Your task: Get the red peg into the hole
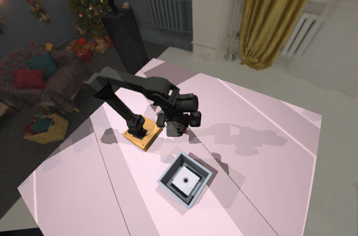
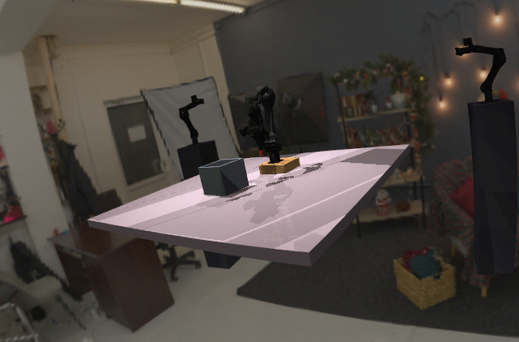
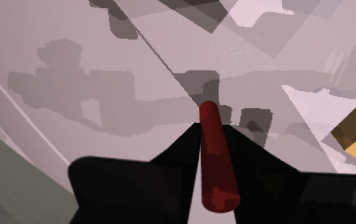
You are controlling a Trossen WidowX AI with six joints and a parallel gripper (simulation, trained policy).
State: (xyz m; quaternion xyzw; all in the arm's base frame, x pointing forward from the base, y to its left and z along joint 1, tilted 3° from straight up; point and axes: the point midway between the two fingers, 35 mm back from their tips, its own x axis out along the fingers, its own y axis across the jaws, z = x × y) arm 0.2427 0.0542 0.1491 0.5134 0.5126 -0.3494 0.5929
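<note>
Right now my gripper tip is 80 mm short of the light plate, 190 mm to the left of it and 110 mm above it. Also, from my gripper tip: red peg (10 mm above).
</note>
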